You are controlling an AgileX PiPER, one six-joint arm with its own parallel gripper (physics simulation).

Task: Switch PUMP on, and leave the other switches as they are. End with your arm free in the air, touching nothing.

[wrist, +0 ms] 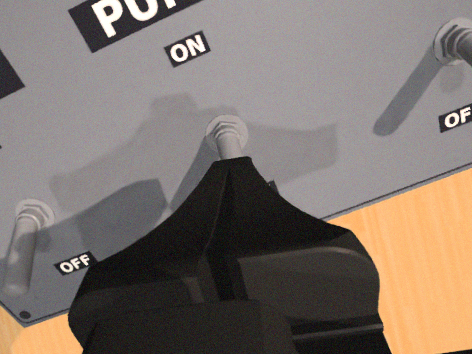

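Observation:
The PUMP switch [227, 137] shows its pale round collar, nut and the upper part of its lever, below the ON label [187, 48]. The lever points down the panel toward my gripper, and its lower part is hidden behind the black fingertips. My gripper [235, 182] is shut, its fingers together. Its tips overlap the lever in the view; whether they touch it, I cannot tell. A dark corner of a label [272, 187] shows right of the fingers. The PUMP name plate [100, 30] is cut off at the top edge.
A switch [25, 250] at the left has its lever down beside its OFF label [75, 263]. Another switch [452, 42] is partly in view at the upper right, above its cut-off OFF label [456, 118]. The grey panel [300, 65] ends above the wooden table [425, 260].

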